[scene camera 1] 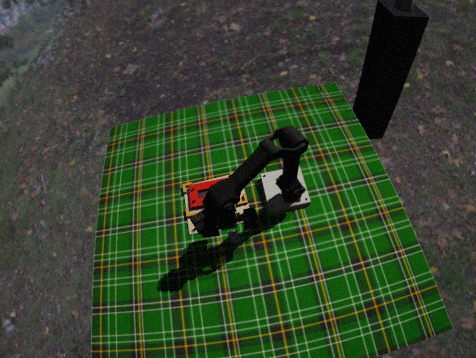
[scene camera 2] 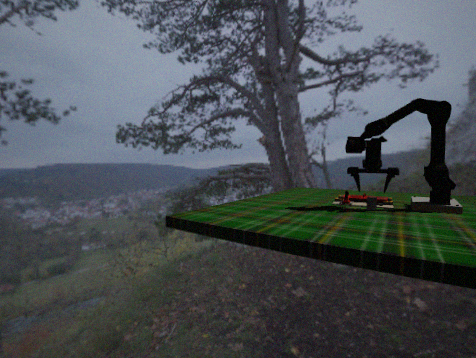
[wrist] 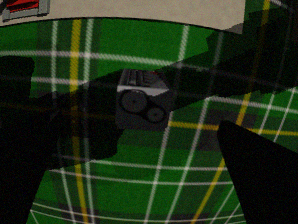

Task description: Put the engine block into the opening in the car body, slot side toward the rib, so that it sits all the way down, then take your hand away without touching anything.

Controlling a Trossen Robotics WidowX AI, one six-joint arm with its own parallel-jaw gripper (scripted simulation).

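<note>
An engine block [wrist: 143,98] is here with my gripper [wrist: 141,123]. The gripper is open and holds nothing.
</note>
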